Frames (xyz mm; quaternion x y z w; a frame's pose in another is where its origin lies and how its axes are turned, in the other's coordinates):
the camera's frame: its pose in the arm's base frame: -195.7 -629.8 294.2 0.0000 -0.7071 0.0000 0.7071
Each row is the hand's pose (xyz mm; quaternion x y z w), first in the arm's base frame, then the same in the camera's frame.
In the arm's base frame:
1: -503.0 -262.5 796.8 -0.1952 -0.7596 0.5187 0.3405
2: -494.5 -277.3 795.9 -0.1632 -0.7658 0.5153 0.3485
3: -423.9 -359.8 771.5 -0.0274 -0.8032 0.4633 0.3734
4: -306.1 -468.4 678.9 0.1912 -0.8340 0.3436 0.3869
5: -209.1 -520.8 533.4 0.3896 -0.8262 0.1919 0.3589
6: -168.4 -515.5 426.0 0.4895 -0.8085 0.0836 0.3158
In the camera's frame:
1: 502.6 367.3 307.3 0.2287 -0.2963 0.5048 0.7779
2: 501.7 352.5 298.8 0.2490 -0.2951 0.4798 0.7879
3: 477.3 270.0 228.2 0.3082 -0.3039 0.3470 0.8320
4: 384.7 161.4 110.4 0.3782 -0.3162 0.1078 0.8634
5: 239.2 109.0 13.4 0.4112 -0.3304 -0.1398 0.8380
6: 131.8 114.3 -27.3 0.4052 -0.3484 -0.2870 0.7950

